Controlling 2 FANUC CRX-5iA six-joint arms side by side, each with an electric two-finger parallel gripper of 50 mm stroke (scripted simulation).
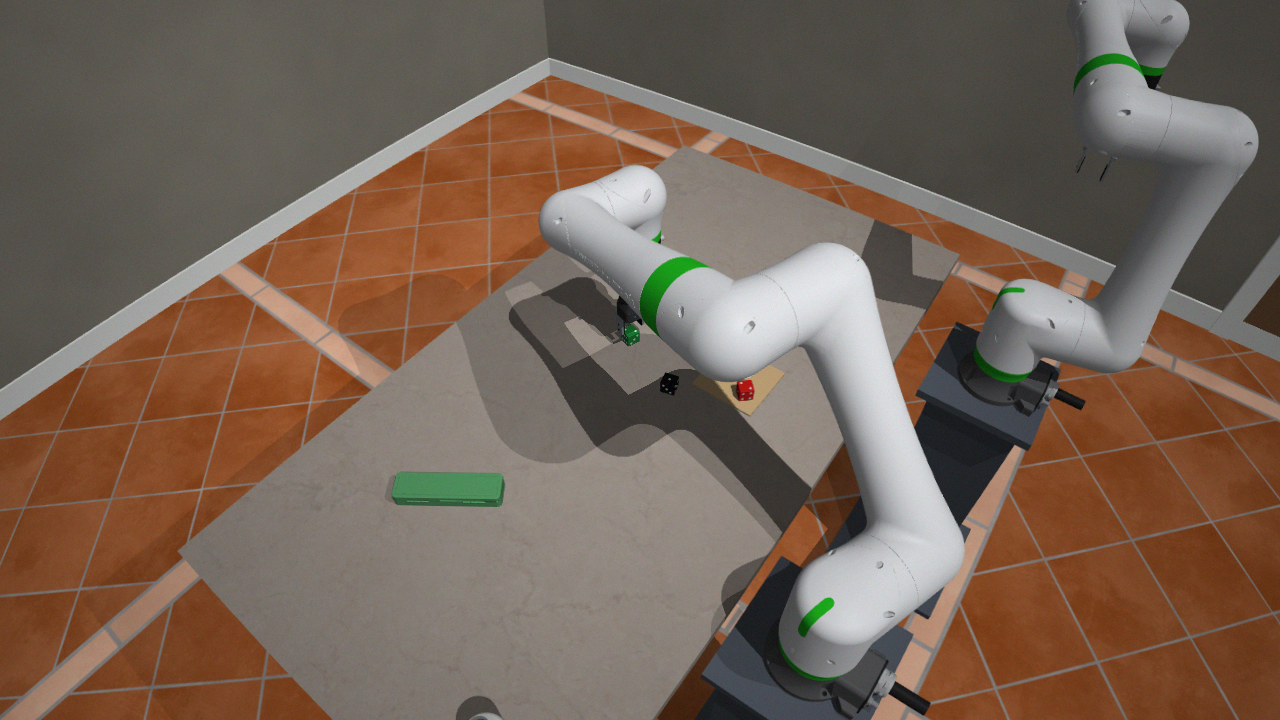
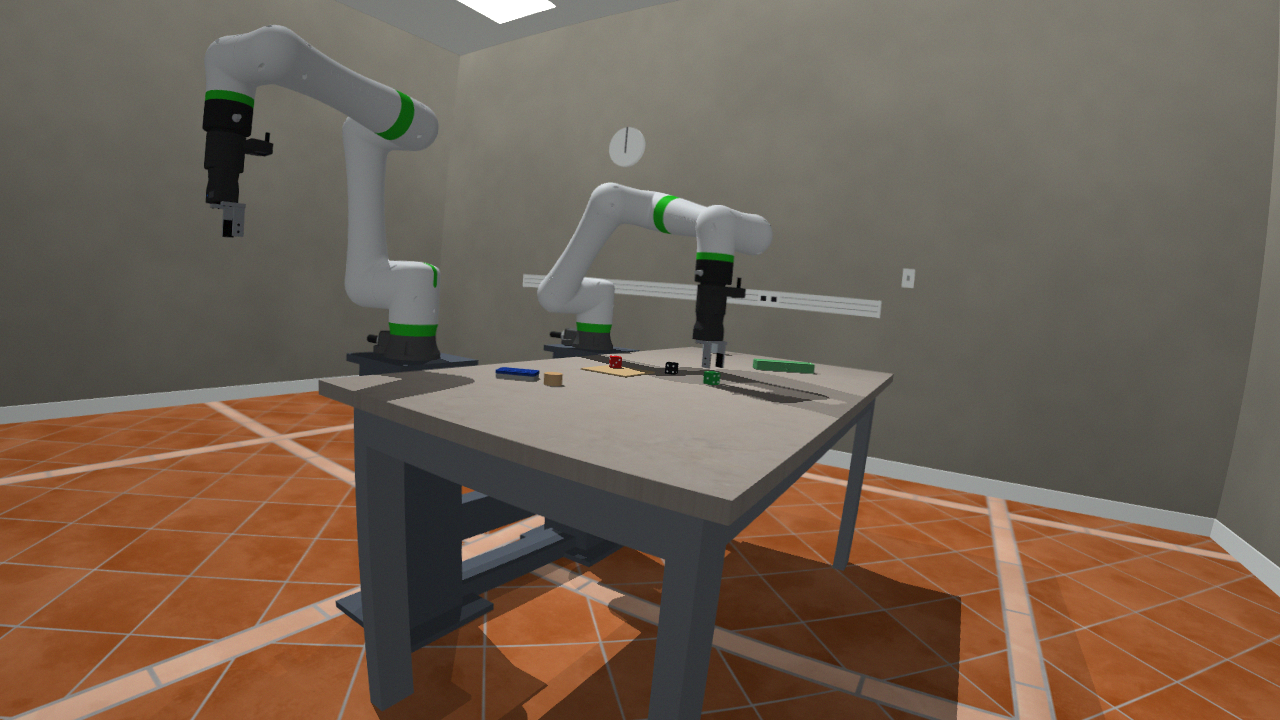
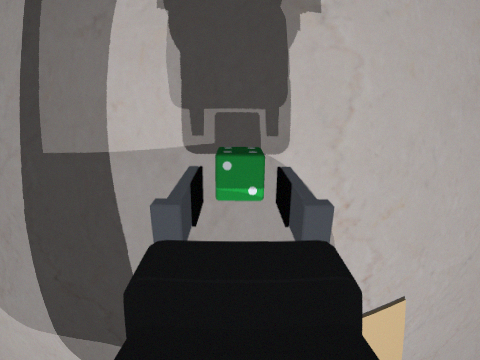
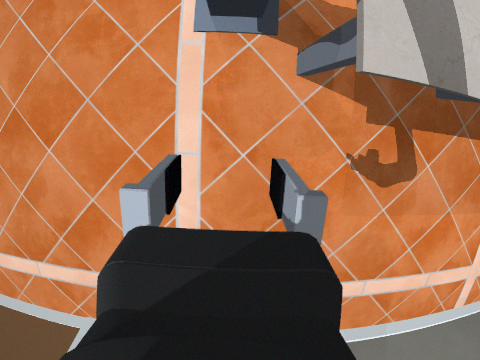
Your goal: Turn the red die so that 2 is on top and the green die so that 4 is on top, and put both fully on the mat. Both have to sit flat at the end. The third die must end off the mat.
In view: the left gripper [image 2: 712,367], the right gripper [image 2: 232,236], a tan mat [image 1: 764,381], a green die [image 3: 240,171] and a green box [image 1: 410,488].
The left gripper shows as well in image 3 [image 3: 239,184]. The right gripper also shows in image 4 [image 4: 225,175]. Image 4 does not show the tan mat: it is out of frame. Image 4 does not show the green die: it is out of frame.
